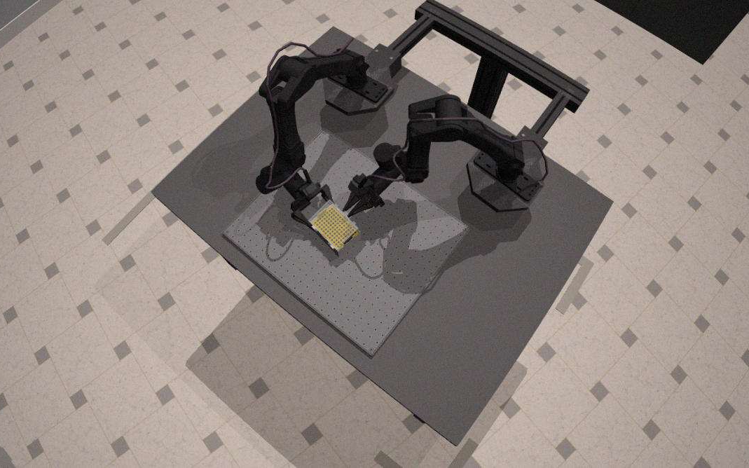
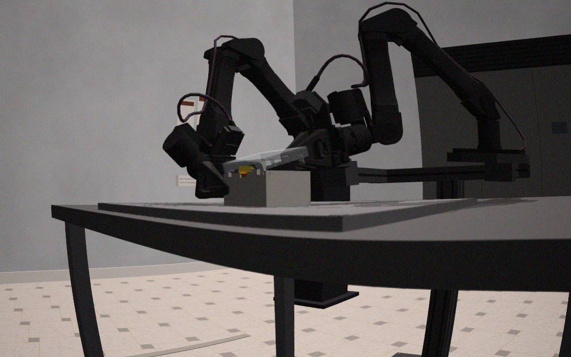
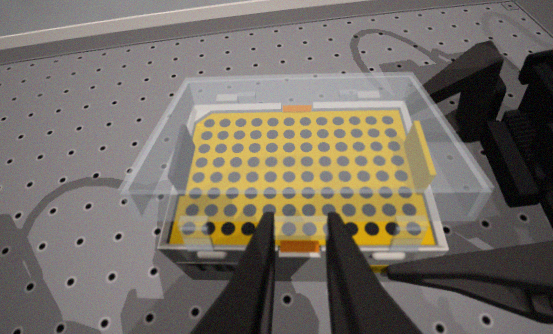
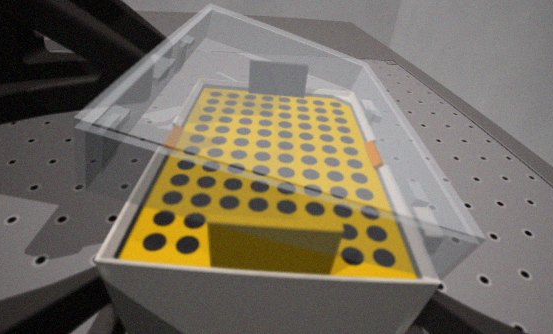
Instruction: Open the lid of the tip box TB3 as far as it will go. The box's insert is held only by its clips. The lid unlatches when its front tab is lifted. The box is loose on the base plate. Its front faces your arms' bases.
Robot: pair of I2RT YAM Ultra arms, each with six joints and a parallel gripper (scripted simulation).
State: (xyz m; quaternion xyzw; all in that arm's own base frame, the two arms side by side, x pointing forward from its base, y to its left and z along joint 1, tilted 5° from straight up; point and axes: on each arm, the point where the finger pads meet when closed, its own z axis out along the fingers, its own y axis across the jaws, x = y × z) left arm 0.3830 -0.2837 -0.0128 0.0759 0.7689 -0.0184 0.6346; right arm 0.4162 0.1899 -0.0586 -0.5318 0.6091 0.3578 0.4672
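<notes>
My left gripper is now 50 mm short of the yellow insert, 10 mm to the left of it and 30 mm above it.
My right gripper is now 1 cm short of the yellow insert, 5 cm to the right of it and 3 cm below it.
</notes>
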